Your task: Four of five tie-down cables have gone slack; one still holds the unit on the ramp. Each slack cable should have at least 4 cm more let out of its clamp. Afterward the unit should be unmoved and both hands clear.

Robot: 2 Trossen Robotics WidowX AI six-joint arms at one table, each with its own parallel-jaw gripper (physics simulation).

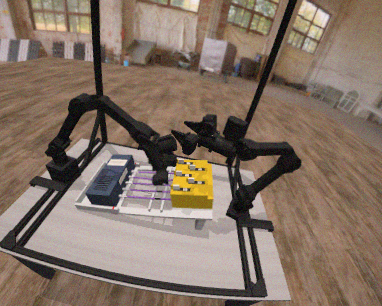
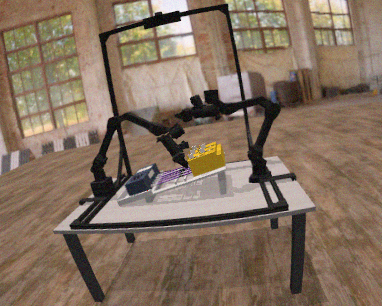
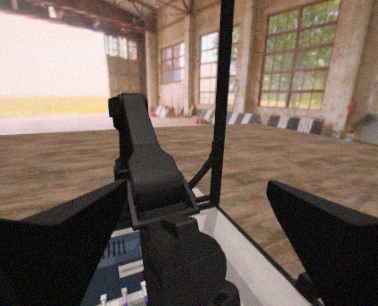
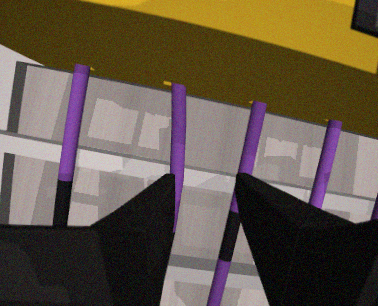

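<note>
The dark blue unit (image 1: 107, 185) (image 2: 142, 179) (image 3: 105, 272) sits on the lower end of the white ramp (image 1: 150, 212). Purple cables with black bands run from it to the yellow clamp block (image 1: 192, 199) (image 2: 207, 163) (image 4: 280, 25), which carries several clamps with white-and-black levers. My right gripper (image 4: 205, 182) is partly open just below the block. One cable (image 4: 178, 115) runs along its left fingertip and another cable (image 4: 252, 135) passes at its right fingertip. No cable shows in the gap between the tips. My left gripper (image 1: 180, 128) is wide open and empty, high above the block.
White crossbars lie under the cables. The right arm (image 3: 150, 170) reaches over the ramp, below and in front of the left gripper. A black frame with uprights (image 1: 97, 60) (image 2: 240, 65) surrounds the table (image 1: 125, 250). A leg supports the ramp's raised end.
</note>
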